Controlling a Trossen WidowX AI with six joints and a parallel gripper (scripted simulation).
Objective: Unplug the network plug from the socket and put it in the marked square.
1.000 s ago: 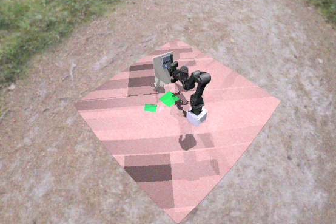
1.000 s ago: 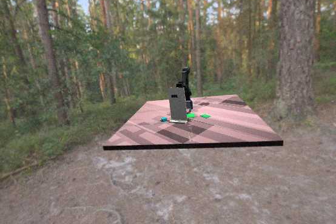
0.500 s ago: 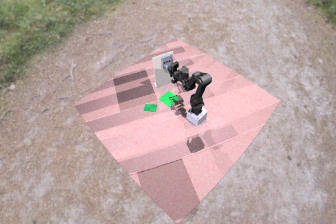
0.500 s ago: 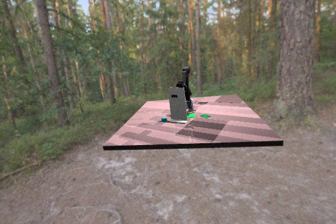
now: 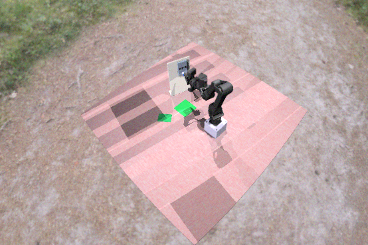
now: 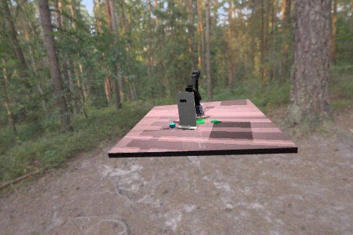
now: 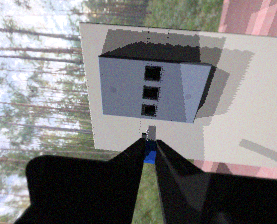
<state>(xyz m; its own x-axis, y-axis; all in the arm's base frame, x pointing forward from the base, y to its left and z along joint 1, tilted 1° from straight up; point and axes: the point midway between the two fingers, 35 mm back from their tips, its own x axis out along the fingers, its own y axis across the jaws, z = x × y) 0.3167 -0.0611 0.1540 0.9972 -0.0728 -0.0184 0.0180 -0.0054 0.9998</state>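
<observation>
The green marked square lies 250 mm below my gripper tip, 70 mm to the left of it and 70 mm behind it. Round my gripper tip: beige panel (100 mm below, 70 mm ahead, 30 mm to the right); blue network plug (right at my gripper tip).
</observation>
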